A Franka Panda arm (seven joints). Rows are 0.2 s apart.
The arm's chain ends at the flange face. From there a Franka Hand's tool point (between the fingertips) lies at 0.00 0.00 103.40 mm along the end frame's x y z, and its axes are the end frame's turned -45 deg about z.
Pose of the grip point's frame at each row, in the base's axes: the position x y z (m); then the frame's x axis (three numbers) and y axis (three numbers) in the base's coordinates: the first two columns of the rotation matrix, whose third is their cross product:
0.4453 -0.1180 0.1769 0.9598 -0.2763 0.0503 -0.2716 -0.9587 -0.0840
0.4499 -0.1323 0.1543 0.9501 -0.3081 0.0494 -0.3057 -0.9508 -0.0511
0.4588 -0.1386 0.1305 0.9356 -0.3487 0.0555 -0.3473 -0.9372 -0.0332
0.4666 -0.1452 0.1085 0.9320 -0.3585 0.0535 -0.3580 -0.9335 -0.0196
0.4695 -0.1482 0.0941 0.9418 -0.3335 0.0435 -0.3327 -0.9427 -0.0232
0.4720 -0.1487 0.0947 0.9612 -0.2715 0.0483 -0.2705 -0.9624 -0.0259
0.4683 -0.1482 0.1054 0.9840 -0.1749 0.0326 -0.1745 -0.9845 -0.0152
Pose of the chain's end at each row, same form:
0.4379 -0.1249 0.2798 0.4866 -0.8733 -0.0238 -0.8707 -0.4825 -0.0950
0.4434 -0.1358 0.2574 0.4557 -0.8902 -0.0012 -0.8880 -0.4545 -0.0711
0.4522 -0.1398 0.2337 0.4160 -0.9093 0.0158 -0.9071 -0.4161 -0.0627
0.4607 -0.1451 0.2117 0.4059 -0.9136 0.0240 -0.9122 -0.4066 -0.0517
0.4645 -0.1490 0.1974 0.4307 -0.9024 0.0144 -0.9012 -0.4308 -0.0472
0.4665 -0.1499 0.1979 0.4884 -0.8725 0.0158 -0.8709 -0.4885 -0.0525
0.4647 -0.1492 0.2087 0.5724 -0.8198 0.0123 -0.8192 -0.5725 -0.0338

